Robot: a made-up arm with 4 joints.
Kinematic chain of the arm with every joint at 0, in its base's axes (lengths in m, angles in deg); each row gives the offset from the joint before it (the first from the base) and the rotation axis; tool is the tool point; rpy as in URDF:
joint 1: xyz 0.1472 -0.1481 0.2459 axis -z
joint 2: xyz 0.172 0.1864 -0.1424 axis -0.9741 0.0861 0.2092
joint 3: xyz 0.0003 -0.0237 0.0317 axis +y
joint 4: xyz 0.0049 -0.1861 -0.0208 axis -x
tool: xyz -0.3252 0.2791 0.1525 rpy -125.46 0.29 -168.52
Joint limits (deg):
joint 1: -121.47..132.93
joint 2: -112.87..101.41
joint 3: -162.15..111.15
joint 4: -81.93..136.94
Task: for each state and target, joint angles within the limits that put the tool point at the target. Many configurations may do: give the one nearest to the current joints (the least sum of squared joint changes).
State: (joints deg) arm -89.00 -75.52 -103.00 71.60
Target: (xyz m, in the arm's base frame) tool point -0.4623 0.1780 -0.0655
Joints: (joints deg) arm -110.48 -99.46 -79.02 111.53
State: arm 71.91 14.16 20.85 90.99
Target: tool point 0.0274 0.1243 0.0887
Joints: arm 51.29 -7.40 42.20 102.72
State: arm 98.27 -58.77 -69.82 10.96
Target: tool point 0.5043 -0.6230 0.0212
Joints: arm 101.80 -67.47 -82.88 61.61
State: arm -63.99 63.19 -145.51 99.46
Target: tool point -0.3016 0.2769 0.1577
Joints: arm -105.38 26.27 -162.15 60.44
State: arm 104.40 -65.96 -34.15 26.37
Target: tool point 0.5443 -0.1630 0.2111
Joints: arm 99.89 -81.39 -29.07 23.71
